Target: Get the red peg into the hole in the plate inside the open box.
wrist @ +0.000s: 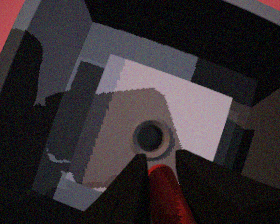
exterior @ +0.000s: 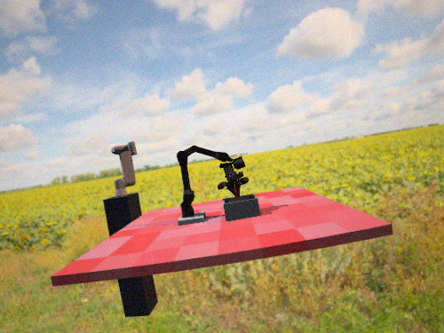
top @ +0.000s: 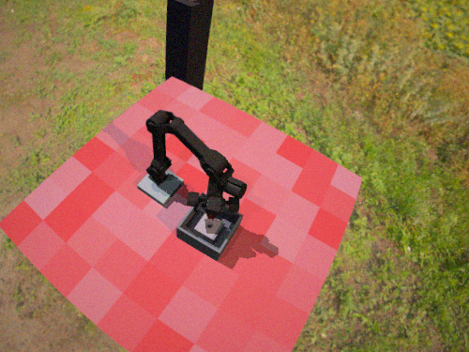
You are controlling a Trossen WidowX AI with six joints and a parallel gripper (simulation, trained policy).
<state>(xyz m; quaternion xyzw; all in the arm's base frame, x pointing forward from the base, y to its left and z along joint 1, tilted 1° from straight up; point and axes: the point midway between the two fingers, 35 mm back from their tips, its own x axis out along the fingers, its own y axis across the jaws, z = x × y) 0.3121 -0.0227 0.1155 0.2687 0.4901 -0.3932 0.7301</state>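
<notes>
Right now the red peg is 10 mm behind my gripper tip, 20 mm to the left of it and 30 mm above it. Also, from my gripper tip: dark box 10 mm to the right, 80 mm below; plate 10 mm to the right, 60 mm below.
</notes>
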